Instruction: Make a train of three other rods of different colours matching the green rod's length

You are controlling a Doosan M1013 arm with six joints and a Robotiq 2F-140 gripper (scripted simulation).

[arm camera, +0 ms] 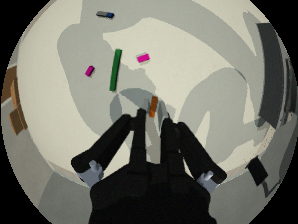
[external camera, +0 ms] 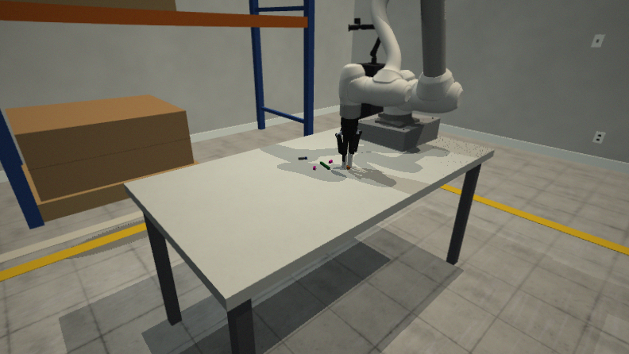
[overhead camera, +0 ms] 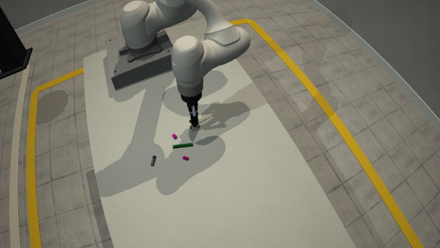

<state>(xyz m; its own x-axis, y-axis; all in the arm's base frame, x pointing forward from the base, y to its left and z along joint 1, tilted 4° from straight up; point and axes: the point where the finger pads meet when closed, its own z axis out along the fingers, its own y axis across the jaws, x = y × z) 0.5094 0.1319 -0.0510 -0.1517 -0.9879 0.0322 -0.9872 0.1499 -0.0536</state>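
The orange rod is 30 mm below my hand. The rest, counted from my hand: grey rod: 100 mm ahead, 210 mm to the right, 30 mm below; green rod: 70 mm ahead, 70 mm to the right, 30 mm below; small blue rod: 90 mm ahead, 200 mm to the right, 30 mm below.
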